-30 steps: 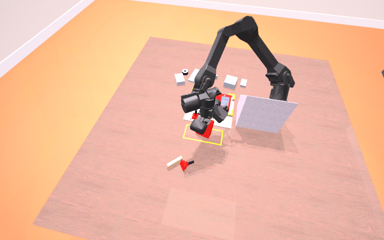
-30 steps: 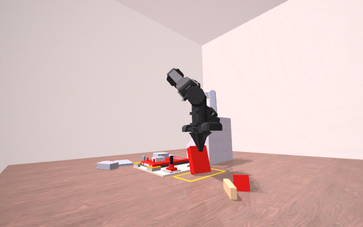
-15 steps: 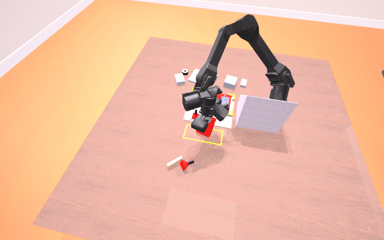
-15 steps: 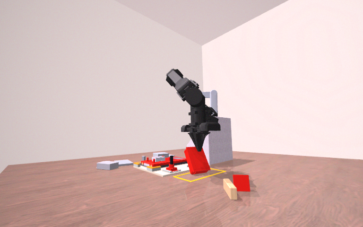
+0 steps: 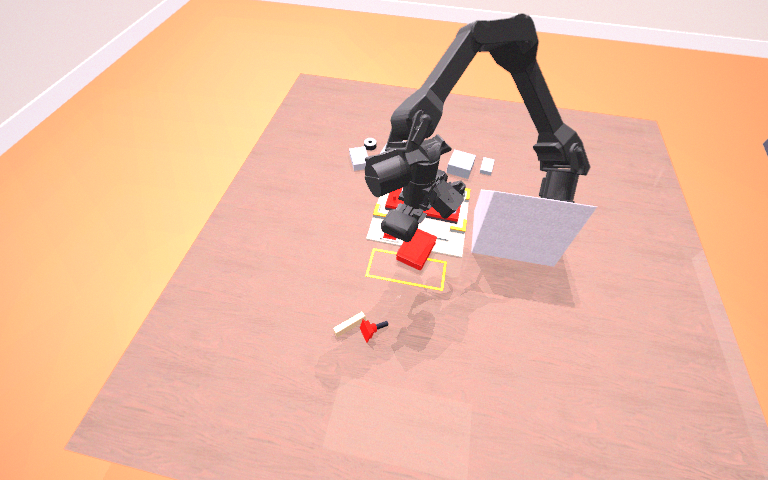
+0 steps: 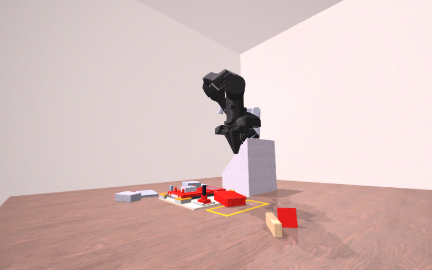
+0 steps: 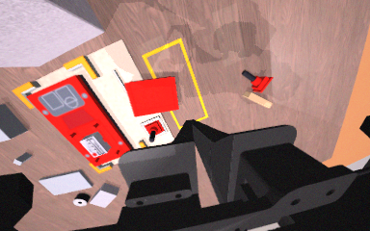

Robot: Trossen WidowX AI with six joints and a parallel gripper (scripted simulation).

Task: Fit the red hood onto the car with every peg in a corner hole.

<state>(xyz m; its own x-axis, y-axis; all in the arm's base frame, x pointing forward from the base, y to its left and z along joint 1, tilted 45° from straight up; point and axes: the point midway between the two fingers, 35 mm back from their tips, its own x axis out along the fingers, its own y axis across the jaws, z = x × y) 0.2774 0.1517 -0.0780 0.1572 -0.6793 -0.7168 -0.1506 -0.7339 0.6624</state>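
My gripper tip is now 14 cm above the red hood, 5 cm to the left of it and 1 cm past it. The rest, counted from my gripper tip: white jig (18 cm to the right, 15 cm below, 2 cm ahead); wooden bar (19 cm to the left, 15 cm below, 7 cm ahead).
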